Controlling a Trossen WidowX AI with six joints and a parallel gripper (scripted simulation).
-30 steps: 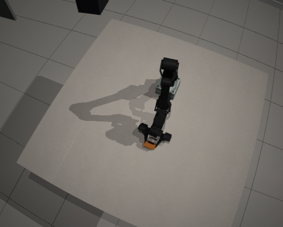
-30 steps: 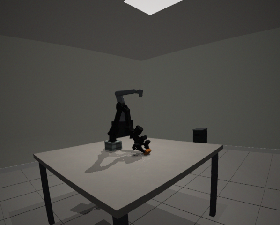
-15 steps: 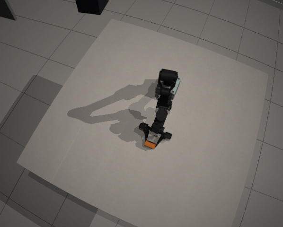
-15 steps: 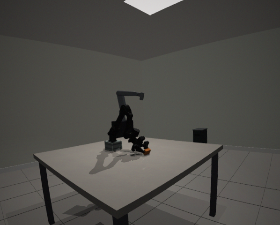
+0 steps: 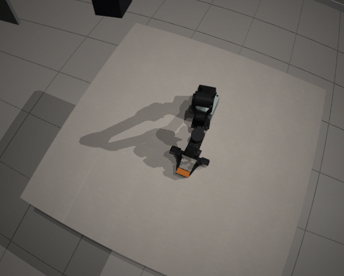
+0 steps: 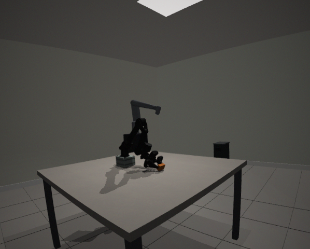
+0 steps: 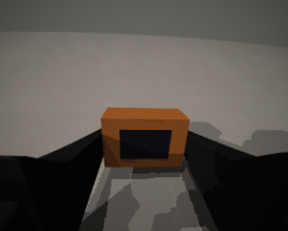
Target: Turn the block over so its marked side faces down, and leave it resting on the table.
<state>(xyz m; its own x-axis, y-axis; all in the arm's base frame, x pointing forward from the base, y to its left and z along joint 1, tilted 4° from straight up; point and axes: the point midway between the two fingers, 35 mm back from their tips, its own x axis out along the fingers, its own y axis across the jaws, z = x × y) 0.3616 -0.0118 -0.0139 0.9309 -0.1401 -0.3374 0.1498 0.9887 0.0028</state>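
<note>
Right now my gripper tip is 1 cm past the block.
</note>
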